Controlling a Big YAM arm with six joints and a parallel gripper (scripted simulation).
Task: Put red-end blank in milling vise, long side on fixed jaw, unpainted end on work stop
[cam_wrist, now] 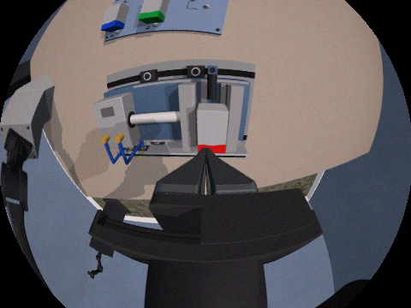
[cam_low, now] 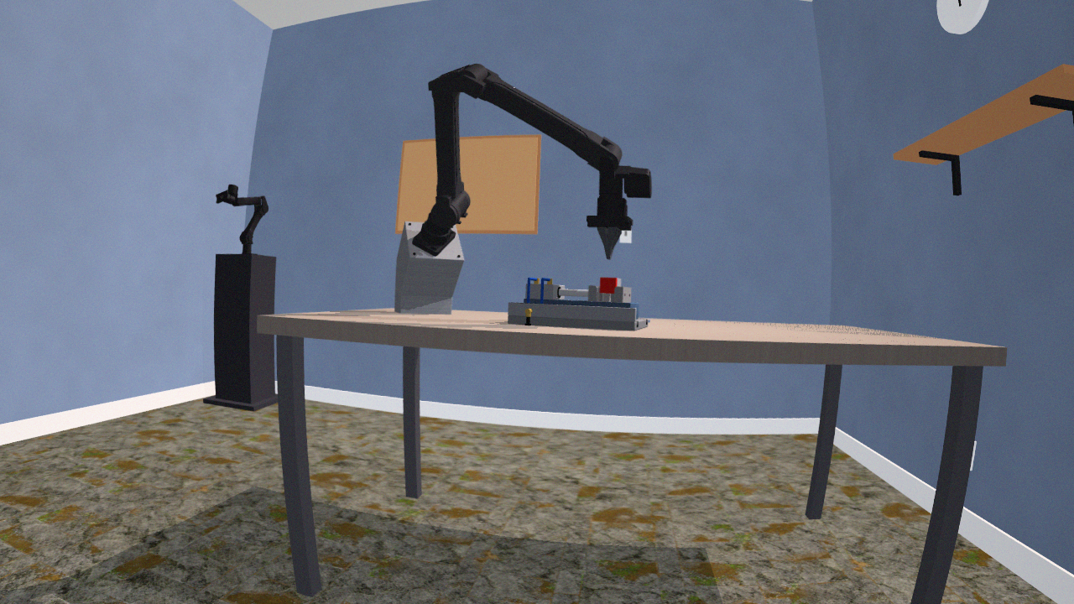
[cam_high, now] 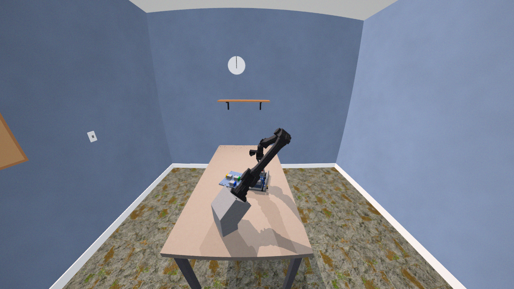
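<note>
The work stop lies 20 mm ahead of my hand, 50 mm to the left of it and 80 mm below it. From my hand the other things lie so: green-ended blank 20 mm behind, 240 mm to the left, 140 mm below; then blue plate 280 mm to the left, 170 mm below; then vise 60 mm behind, 30 mm to the left, 130 mm below.
</note>
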